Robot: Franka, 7 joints.
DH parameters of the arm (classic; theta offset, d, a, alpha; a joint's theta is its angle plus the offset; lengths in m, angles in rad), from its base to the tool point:
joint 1: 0 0.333 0 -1.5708
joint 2: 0 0 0 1.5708
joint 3: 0 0.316 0.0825 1.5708
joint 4: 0 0 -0.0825 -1.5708
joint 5: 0 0.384 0 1.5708
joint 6: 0 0 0.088 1.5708
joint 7: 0 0.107 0 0
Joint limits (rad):
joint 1: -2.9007..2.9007
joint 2: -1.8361..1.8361
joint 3: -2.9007..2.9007
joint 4: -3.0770..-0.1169
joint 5: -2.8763..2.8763
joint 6: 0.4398..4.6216
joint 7: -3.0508..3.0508
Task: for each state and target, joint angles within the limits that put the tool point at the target. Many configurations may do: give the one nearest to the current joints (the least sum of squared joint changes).
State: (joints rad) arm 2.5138 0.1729 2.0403 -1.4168 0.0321 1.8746 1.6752
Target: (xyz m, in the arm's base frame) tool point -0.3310 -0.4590 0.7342
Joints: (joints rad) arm 2.3898 0.2134 1.8393 -1.4738 0.0079 1.9215 1.6752
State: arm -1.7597 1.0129 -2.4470 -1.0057 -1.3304 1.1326 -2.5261
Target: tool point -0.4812 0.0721 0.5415
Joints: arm -2.0163 1.1950 -1.6373 -1.8425 -0.9401 1.0390 -2.5261
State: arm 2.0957 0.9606 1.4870 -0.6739 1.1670 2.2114 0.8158
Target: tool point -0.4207 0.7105 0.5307
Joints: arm 1.7444 1.2739 1.3571 -0.5491 1.1640 2.2495 0.8158
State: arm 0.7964 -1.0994 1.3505 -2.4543 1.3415 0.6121 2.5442
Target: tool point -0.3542 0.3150 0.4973
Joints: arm 0.5764 -0.9850 1.1214 -2.0932 1.5112 0.7890 2.5442
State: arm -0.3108 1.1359 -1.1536 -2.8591 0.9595 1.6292 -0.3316
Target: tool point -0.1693 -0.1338 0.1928
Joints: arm -0.3030 1.3101 -1.4069 -2.9485 0.8524 1.6696 -0.3316
